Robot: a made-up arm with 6 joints. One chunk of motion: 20 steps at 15 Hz.
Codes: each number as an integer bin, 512 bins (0 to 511) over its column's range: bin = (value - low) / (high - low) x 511, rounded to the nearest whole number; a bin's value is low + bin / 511 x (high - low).
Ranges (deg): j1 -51..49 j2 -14..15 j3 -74..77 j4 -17..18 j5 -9..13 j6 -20..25
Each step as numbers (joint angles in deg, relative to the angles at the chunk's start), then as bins.
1 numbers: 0.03 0.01 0.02 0.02 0.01 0.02
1 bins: 261 247 250 248 209 227
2 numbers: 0.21 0.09 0.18 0.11 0.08 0.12
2 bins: 262 248 251 250 211 228
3 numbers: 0.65 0.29 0.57 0.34 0.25 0.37
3 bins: 264 252 252 253 215 231
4 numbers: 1.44 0.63 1.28 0.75 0.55 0.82
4 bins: 268 258 255 259 222 236
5 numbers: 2.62 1.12 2.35 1.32 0.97 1.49
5 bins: 274 266 258 267 232 244
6 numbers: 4.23 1.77 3.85 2.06 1.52 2.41
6 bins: 282 278 263 278 244 254
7 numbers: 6.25 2.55 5.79 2.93 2.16 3.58
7 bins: 293 292 270 291 259 268
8 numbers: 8.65 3.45 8.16 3.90 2.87 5.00
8 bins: 305 307 278 305 276 284
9 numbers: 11.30 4.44 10.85 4.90 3.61 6.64
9 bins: 318 325 287 320 293 303
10 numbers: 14.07 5.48 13.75 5.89 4.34 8.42
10 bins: 333 343 297 334 310 323
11 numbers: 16.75 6.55 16.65 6.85 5.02 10.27
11 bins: 346 362 307 348 326 344
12 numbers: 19.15 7.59 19.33 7.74 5.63 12.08
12 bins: 358 380 316 361 340 364
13 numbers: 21.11 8.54 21.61 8.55 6.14 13.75
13 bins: 368 397 324 373 352 383
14 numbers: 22.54 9.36 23.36 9.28 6.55 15.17
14 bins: 376 412 329 384 361 399
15 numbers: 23.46 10.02 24.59 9.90 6.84 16.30
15 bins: 380 423 334 393 368 412
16 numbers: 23.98 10.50 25.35 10.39 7.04 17.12
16 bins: 383 432 336 400 373 422
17 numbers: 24.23 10.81 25.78 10.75 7.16 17.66
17 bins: 384 437 338 405 375 428
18 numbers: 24.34 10.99 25.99 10.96 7.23 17.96
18 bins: 385 440 338 408 377 431
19 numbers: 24.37 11.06 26.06 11.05 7.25 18.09
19 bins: 385 442 339 410 377 433
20 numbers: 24.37 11.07 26.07 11.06 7.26 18.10
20 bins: 385 442 339 410 378 433
